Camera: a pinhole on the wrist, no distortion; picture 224 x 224 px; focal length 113.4 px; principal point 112.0 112.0 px. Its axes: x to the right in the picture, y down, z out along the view. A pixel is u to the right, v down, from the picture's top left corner.
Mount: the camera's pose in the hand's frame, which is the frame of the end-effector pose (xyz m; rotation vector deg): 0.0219 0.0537 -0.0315 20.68 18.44 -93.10
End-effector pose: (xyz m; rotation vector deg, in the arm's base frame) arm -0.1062 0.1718 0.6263 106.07 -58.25 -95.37
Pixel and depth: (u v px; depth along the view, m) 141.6 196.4 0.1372
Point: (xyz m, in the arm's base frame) -0.1731 0.1227 0.5054
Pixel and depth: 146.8 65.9 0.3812
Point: -0.3203 0.4539 0.5343
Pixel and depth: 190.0 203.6 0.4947
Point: -0.2669 0.2349 -0.0309
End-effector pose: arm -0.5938 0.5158 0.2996 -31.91 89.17 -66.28
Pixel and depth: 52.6 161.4 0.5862
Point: -0.0863 0.0753 0.1364
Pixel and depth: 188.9 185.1 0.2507
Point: -0.5753 0.2440 0.4217
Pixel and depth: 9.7 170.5 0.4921
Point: -0.0818 0.1446 -0.0146
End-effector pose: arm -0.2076 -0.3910 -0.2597 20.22 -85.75 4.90
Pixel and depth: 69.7 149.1 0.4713
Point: -0.6467 -0.5469 -0.0768
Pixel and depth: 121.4 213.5 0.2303
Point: -0.3333 -0.5463 -0.0545
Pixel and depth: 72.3 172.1 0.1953
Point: -0.3726 -0.4355 -0.1292
